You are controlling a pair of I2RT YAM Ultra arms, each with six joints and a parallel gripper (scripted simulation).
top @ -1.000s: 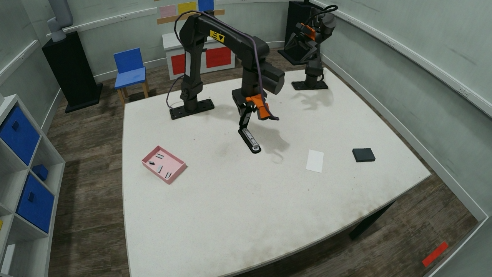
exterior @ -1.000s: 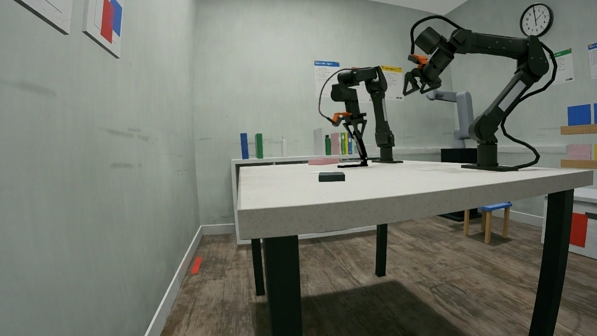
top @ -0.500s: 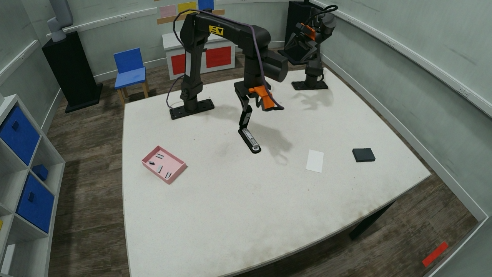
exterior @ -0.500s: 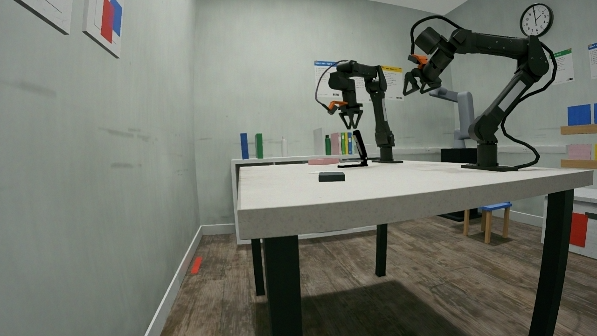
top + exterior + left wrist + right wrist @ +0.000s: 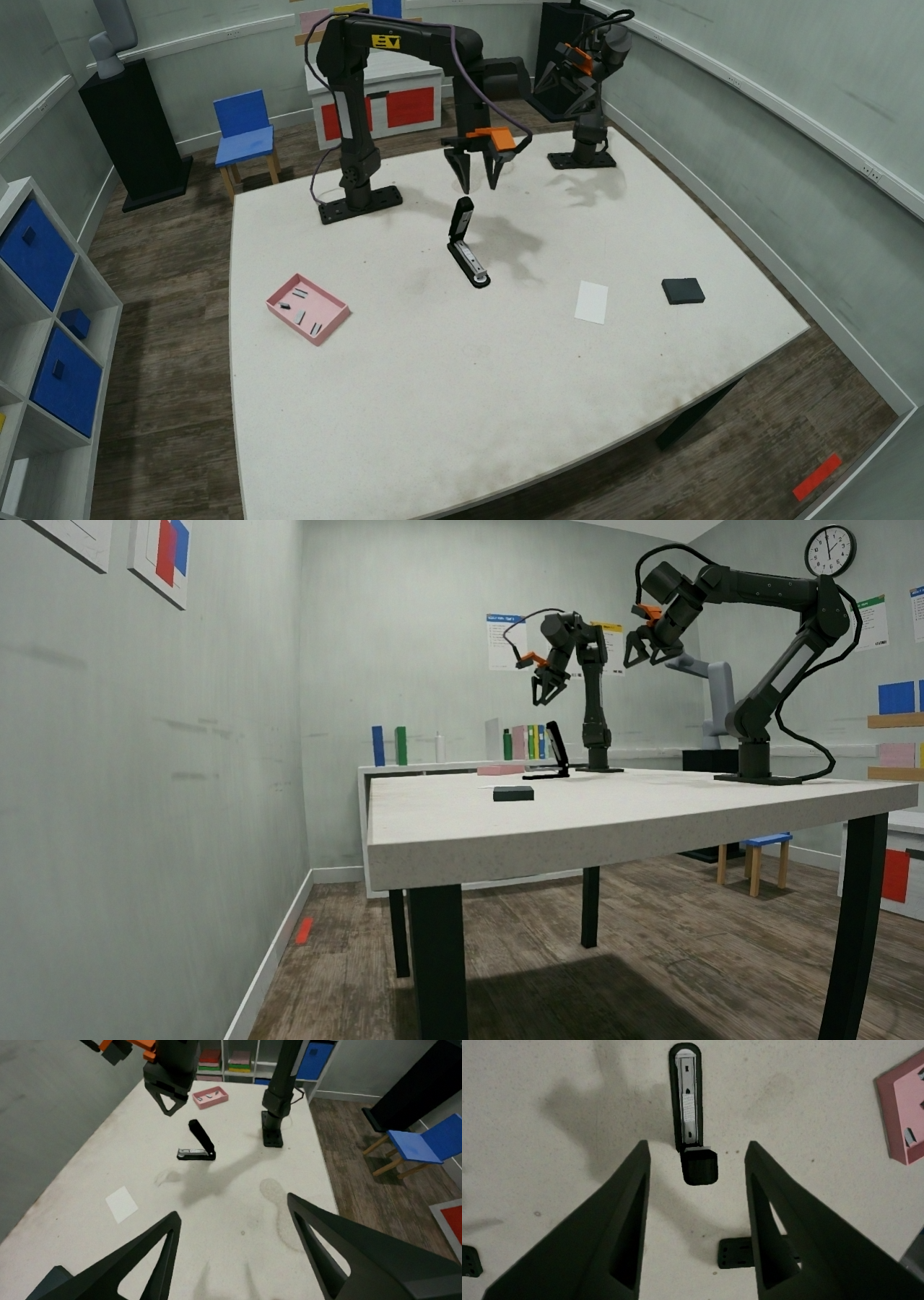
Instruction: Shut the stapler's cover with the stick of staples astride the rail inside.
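My right gripper is now 11 cm above the stapler cover, 5 cm past it and 1 cm to the left of it. Round my right hand: stapler (15 cm below, 3 cm behind, 1 cm to the right); then pink tray (34 cm to the right, 19 cm below); then white sheet (20 cm below, 18 cm to the left, 17 cm ahead).
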